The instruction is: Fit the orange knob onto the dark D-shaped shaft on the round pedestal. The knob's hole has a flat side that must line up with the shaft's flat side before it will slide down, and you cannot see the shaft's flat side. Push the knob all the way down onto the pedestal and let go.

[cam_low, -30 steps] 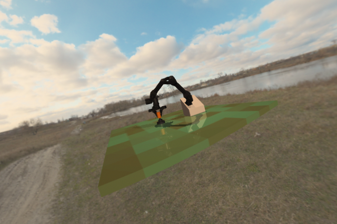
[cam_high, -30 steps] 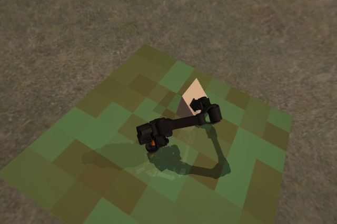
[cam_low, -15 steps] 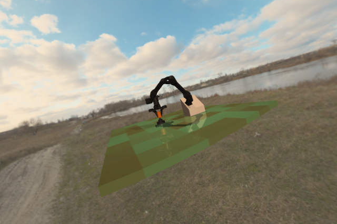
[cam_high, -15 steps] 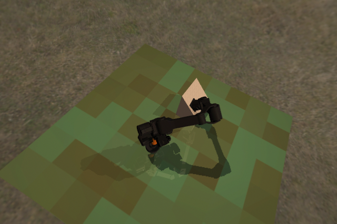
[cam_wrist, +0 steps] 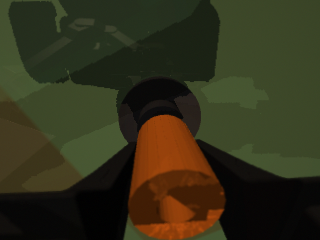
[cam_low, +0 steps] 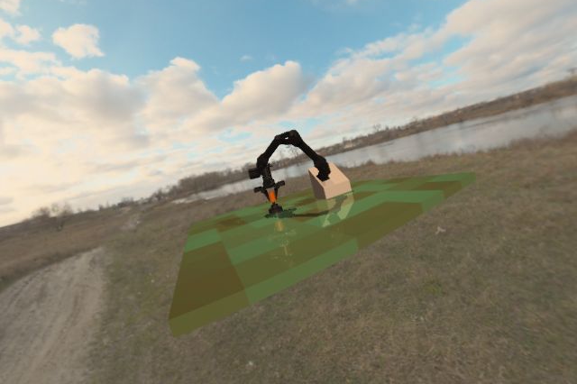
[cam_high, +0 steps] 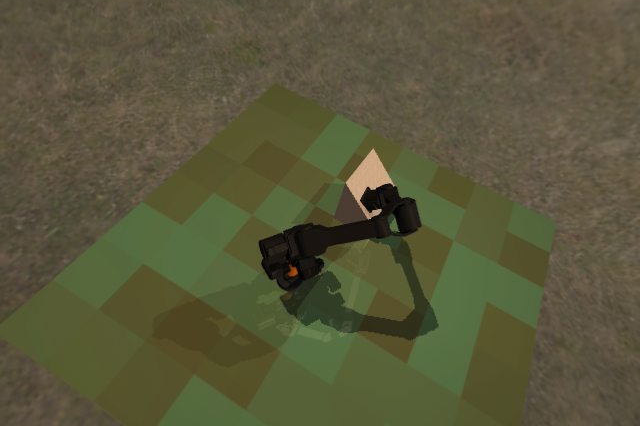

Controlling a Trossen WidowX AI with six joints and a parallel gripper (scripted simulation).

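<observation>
The orange knob is 20 mm above my gripper tip. Also, from my gripper tip: dark round pedestal: 40 mm below.
</observation>
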